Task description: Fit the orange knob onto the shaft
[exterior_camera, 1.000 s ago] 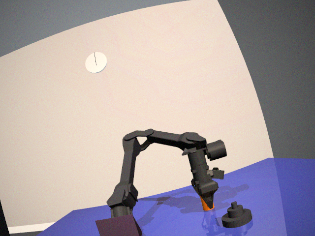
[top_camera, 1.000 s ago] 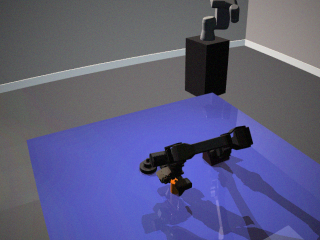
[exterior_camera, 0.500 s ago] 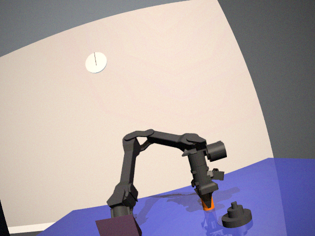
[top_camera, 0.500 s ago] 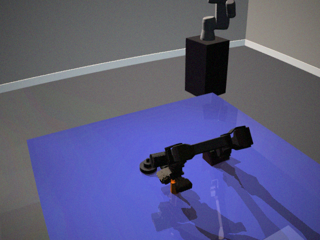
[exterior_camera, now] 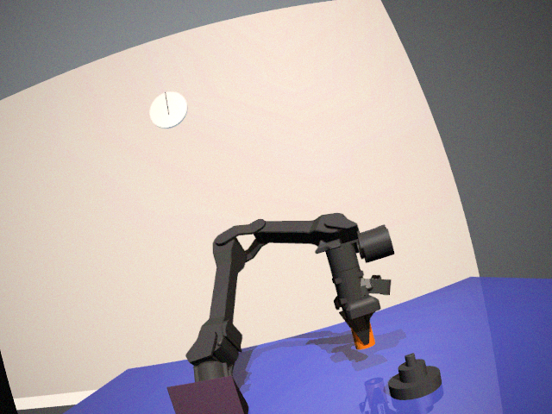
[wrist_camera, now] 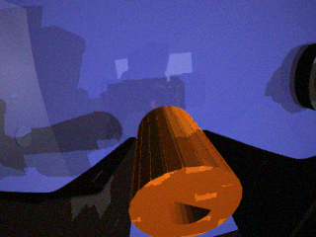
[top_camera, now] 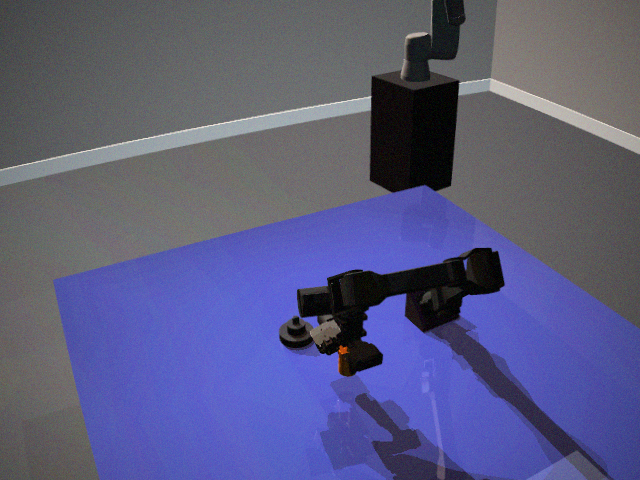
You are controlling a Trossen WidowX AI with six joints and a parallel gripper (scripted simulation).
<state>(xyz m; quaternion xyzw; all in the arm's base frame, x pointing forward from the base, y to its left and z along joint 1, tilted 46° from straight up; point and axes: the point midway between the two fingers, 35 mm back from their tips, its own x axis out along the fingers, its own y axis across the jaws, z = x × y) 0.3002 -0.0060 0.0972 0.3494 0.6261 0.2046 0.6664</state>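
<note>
Right now the dark round pedestal is 21 cm to the right of my gripper tip and 2 cm below it. The rest, counted from my gripper tip: orange knob: 2 cm above.
</note>
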